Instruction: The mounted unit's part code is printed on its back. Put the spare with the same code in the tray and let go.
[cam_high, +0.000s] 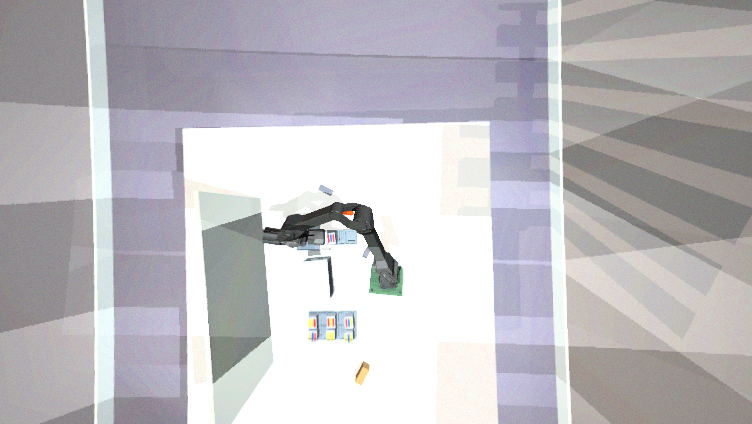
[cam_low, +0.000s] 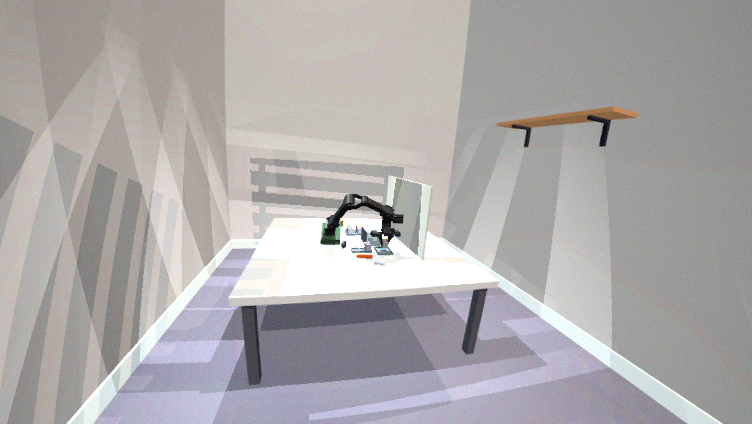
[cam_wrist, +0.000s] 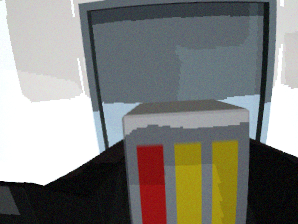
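The light-blue tray lies 30 mm below my gripper tip. The rest, counted from my gripper tip: mounted unit 50 mm behind, 180 mm to the left, 20 mm above; striped spare 110 mm behind, 20 mm to the left; grey panel 180 mm ahead, 190 mm to the left, 190 mm above.
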